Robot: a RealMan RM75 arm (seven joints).
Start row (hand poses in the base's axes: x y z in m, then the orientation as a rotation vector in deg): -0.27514, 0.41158, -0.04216, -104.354, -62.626, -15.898
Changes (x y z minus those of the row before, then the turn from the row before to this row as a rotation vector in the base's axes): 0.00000, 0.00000, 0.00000, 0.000, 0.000, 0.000; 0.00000, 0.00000, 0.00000, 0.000, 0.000, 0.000; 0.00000, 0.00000, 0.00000, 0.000, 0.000, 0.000; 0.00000, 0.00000, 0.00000, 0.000, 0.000, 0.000; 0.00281, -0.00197, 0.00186, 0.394, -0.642, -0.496; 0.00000, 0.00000, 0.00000, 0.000, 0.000, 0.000; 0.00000, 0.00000, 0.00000, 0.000, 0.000, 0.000; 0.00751, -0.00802, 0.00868, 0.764, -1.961, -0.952; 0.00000, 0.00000, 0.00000, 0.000, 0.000, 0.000; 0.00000, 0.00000, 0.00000, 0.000, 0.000, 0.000
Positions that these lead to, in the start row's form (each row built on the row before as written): -0.27514, 0.41158, -0.04216, -104.354, -62.626, -15.898; -0.27514, 0.41158, -0.04216, -104.354, -62.626, -15.898; -0.27514, 0.41158, -0.04216, -104.354, -62.626, -15.898; -0.27514, 0.41158, -0.04216, -104.354, -62.626, -15.898; -0.27233, 0.40961, -0.04030, -104.323, -62.506, -16.991; -0.27233, 0.40961, -0.04030, -104.323, -62.506, -16.991; -0.27233, 0.40961, -0.04030, -104.323, -62.506, -16.991; -0.26482, 0.40159, -0.03162, -104.258, -62.764, -19.779; -0.26482, 0.40159, -0.03162, -104.258, -62.764, -19.779; -0.26482, 0.40159, -0.03162, -104.258, -62.764, -19.779
